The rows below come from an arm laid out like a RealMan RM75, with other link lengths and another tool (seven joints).
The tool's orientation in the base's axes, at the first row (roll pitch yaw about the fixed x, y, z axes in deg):
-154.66, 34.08, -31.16
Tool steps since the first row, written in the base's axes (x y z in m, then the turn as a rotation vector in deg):
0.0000, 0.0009, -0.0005, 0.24, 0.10, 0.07
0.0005, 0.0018, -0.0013, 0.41, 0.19, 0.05
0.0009, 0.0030, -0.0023, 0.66, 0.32, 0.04
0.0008, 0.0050, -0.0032, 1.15, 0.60, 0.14
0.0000, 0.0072, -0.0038, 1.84, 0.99, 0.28
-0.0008, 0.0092, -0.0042, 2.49, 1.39, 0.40
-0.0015, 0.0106, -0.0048, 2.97, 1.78, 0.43
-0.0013, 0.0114, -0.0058, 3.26, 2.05, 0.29
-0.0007, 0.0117, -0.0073, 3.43, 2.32, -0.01
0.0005, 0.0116, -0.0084, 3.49, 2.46, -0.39
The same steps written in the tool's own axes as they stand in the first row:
-0.0001, -0.0004, 0.0009, 0.09, -0.25, -0.04
0.0003, -0.0010, 0.0020, 0.18, -0.42, 0.00
0.0006, -0.0017, 0.0034, 0.31, -0.67, 0.03
0.0002, -0.0027, 0.0054, 0.48, -1.21, 0.03
-0.0010, -0.0033, 0.0074, 0.72, -1.98, 0.02
-0.0022, -0.0039, 0.0091, 0.94, -2.72, 0.05
-0.0029, -0.0042, 0.0106, 1.10, -3.31, 0.17
-0.0026, -0.0045, 0.0118, 1.27, -3.63, 0.38
-0.0014, -0.0045, 0.0130, 1.44, -3.81, 0.74
0.0001, -0.0049, 0.0135, 1.64, -3.81, 1.10

